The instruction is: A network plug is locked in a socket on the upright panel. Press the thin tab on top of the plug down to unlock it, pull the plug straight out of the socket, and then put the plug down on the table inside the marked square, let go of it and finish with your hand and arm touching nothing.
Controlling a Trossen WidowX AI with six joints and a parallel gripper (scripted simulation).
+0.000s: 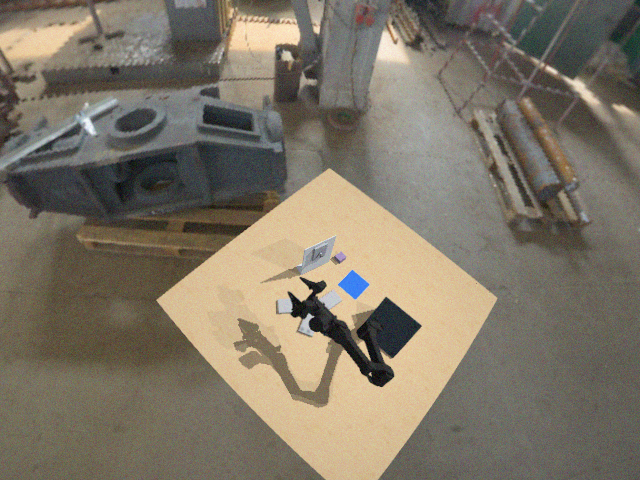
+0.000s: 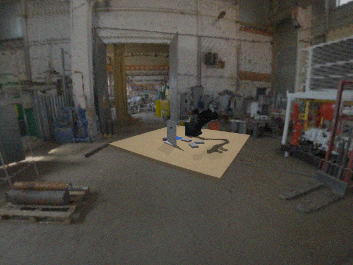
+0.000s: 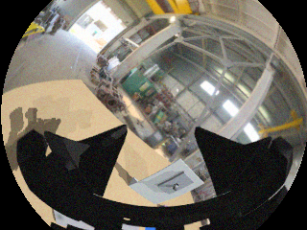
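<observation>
Now: the network plug 8 cm ahead of my gripper tip, 24 cm to the right of it and 13 cm below it. The rest, counted from my gripper tip: blue marked square: 10 cm behind, 33 cm to the right, 30 cm below; purple cube: 5 cm ahead, 39 cm to the right, 29 cm below; upright panel: 10 cm ahead, 25 cm to the right, 19 cm below.
</observation>
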